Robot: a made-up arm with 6 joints. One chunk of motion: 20 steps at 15 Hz.
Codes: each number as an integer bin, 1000 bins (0 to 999) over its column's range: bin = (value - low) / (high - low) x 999, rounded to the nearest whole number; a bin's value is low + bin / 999 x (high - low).
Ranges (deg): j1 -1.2..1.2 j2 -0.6..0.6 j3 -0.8..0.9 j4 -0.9..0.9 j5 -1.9..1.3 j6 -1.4..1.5
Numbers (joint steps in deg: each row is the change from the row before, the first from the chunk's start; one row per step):
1: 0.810 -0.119 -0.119 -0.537 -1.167 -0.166
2: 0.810 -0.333 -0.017 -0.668 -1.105 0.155
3: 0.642 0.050 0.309 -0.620 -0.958 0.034
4: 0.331 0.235 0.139 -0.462 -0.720 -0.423
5: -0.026 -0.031 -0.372 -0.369 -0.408 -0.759
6: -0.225 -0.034 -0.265 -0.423 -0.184 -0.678
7: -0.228 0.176 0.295 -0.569 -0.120 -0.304
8: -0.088 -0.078 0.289 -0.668 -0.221 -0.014
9: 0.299 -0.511 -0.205 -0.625 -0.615 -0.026
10: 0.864 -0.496 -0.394 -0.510 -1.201 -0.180
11: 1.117 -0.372 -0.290 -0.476 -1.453 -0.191
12: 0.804 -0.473 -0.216 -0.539 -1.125 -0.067
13: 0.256 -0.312 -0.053 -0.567 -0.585 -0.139
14: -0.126 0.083 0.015 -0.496 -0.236 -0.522
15: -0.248 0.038 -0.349 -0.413 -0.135 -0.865
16: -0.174 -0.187 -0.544 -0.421 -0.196 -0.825
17: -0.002 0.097 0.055 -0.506 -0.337 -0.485
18: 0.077 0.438 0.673 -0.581 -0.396 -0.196
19: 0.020 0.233 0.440 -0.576 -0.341 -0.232
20: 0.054 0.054 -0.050 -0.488 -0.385 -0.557
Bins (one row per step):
1: 837 400 400 201 229 425
2: 837 222 460 129 248 536
3: 767 541 652 155 294 494
4: 637 695 552 243 368 337
5: 489 474 252 295 466 221
6: 406 471 314 265 536 249
7: 405 646 643 184 556 378
8: 463 435 640 129 524 477
9: 624 74 350 153 401 473
10: 859 87 239 216 218 420
11: 964 190 300 235 140 416
12: 834 106 343 200 242 459
13: 606 240 439 185 411 434
14: 447 569 479 224 519 302
15: 396 531 265 270 551 184
16: 427 344 150 266 532 198
17: 499 580 502 219 488 315
18: 532 864 866 177 470 415
19: 508 693 729 180 487 402
20: 522 544 441 229 473 290

